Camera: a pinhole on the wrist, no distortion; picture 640 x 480 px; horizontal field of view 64.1 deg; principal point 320.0 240.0 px. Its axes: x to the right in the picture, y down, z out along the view. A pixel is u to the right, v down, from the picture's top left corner.
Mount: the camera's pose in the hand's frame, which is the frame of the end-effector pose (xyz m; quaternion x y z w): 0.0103 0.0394 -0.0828 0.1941 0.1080 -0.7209 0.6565
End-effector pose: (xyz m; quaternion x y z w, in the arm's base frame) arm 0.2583 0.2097 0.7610 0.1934 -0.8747 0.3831 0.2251
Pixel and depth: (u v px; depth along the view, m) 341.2 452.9 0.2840
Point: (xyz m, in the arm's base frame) 0.1940 -0.0051 0.7586
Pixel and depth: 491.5 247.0 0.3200
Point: 0.3456 -0.0258 0.7546
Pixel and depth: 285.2 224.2 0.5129
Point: 0.2932 -0.1624 0.5636
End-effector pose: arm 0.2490 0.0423 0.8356 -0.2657 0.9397 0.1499 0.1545
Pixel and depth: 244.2 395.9 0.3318
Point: 0.2811 0.0495 0.5737
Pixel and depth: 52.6 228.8 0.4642
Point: 0.3425 0.2800 0.4710
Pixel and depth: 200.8 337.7 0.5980
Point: 0.3706 0.1356 0.3212
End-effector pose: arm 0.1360 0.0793 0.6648 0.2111 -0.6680 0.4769 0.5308
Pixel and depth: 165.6 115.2 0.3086
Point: 0.0512 -0.1364 0.5747
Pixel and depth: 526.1 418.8 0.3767
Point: 0.2152 -0.2023 0.8511
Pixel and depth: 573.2 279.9 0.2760
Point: 0.2429 -0.1104 0.7357
